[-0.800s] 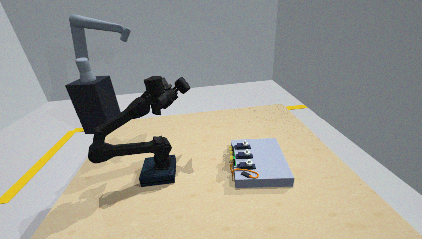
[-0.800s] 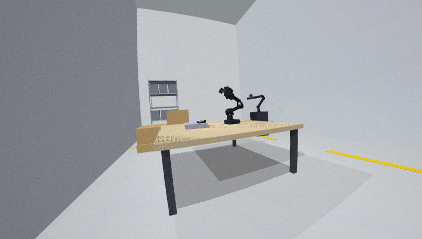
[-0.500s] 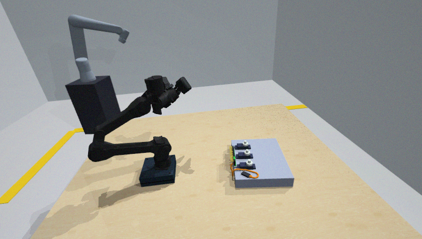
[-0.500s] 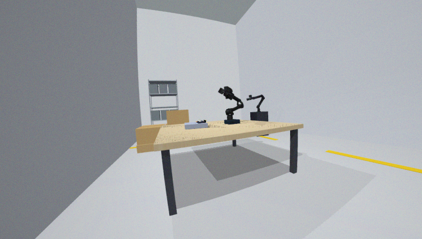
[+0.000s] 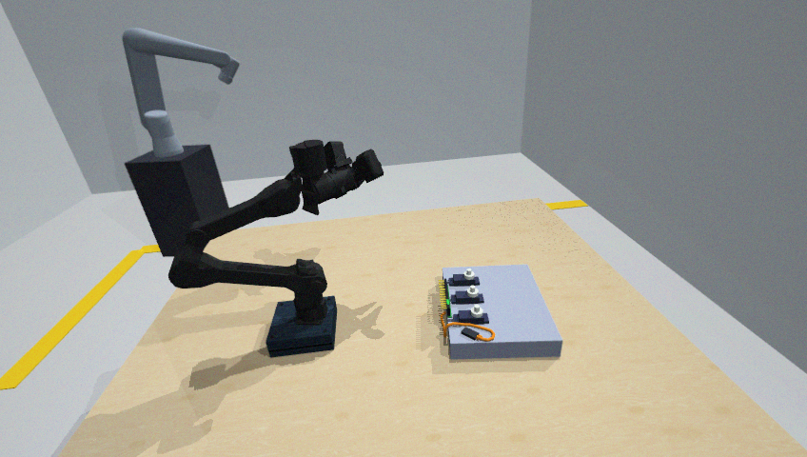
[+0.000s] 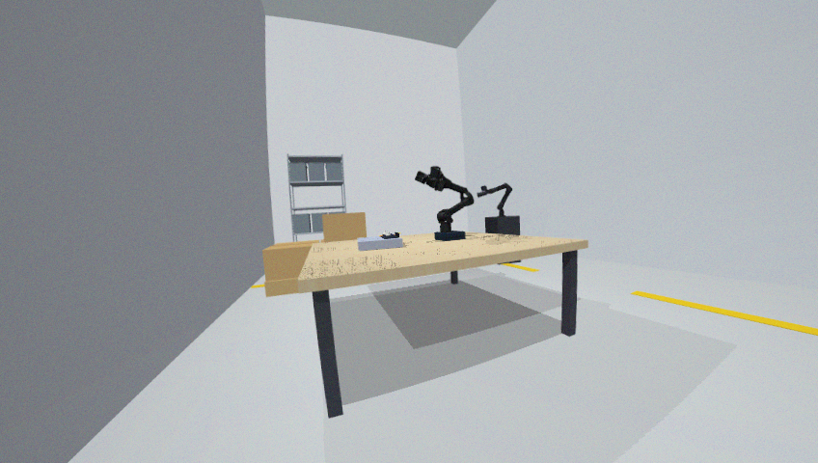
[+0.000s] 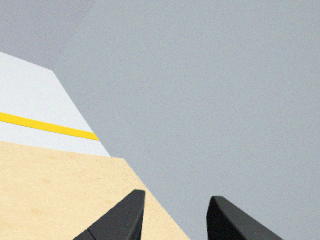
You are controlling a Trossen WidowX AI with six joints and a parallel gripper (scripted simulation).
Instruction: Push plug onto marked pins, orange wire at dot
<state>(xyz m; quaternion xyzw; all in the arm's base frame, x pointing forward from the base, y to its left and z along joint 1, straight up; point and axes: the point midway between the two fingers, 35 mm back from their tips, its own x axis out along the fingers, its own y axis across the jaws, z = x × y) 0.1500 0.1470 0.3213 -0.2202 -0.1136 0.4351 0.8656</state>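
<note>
Right now my gripper tip is 30 cm above the green band, 16 cm to the left of it and 16 cm short of it. From my gripper tip the other things lie so: grey holder: 35 cm below, 32 cm ahead, 11 cm to the right.
</note>
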